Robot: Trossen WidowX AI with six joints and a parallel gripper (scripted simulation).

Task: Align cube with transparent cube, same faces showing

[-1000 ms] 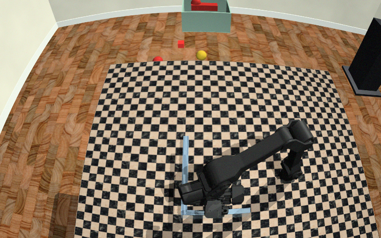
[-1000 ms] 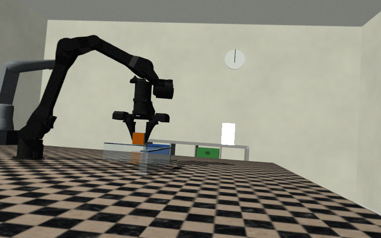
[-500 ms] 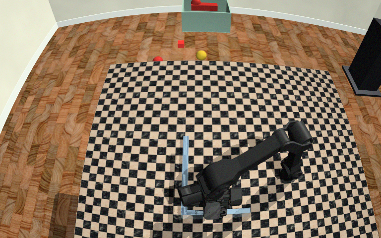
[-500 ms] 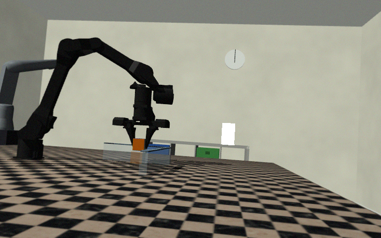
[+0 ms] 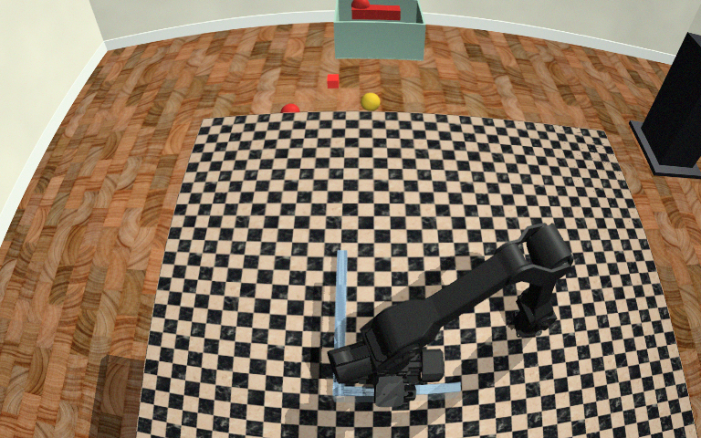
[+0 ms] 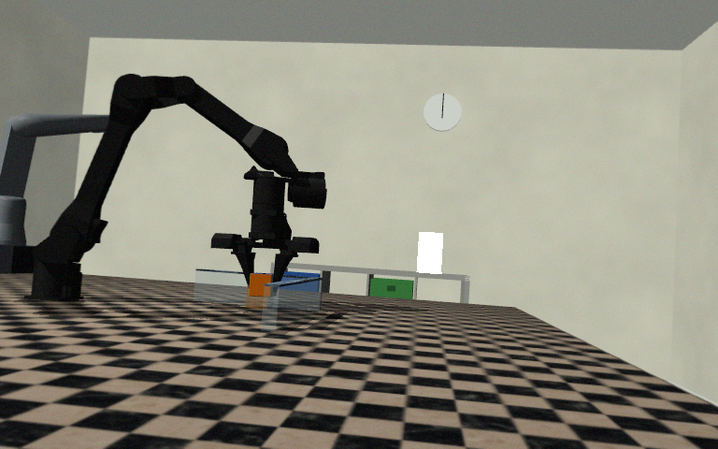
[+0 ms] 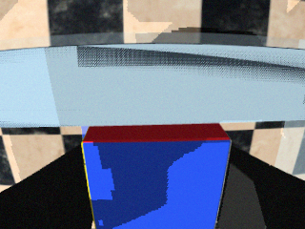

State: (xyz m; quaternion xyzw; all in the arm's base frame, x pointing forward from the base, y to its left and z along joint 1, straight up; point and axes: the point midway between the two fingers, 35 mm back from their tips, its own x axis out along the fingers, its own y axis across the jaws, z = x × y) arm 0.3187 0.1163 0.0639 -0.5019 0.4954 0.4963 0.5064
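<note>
Right now my hand is 4 cm above the transparent cube.
</note>
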